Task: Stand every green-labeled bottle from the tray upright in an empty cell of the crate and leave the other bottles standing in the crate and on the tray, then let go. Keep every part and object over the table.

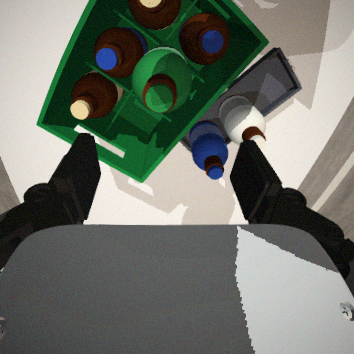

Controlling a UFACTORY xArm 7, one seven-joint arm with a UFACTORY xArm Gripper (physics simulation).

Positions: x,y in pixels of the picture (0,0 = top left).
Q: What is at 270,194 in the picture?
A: My gripper.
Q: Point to a blue bottle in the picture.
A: At 209,152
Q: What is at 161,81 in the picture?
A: A green-labeled bottle.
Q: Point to a white bottle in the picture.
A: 241,120
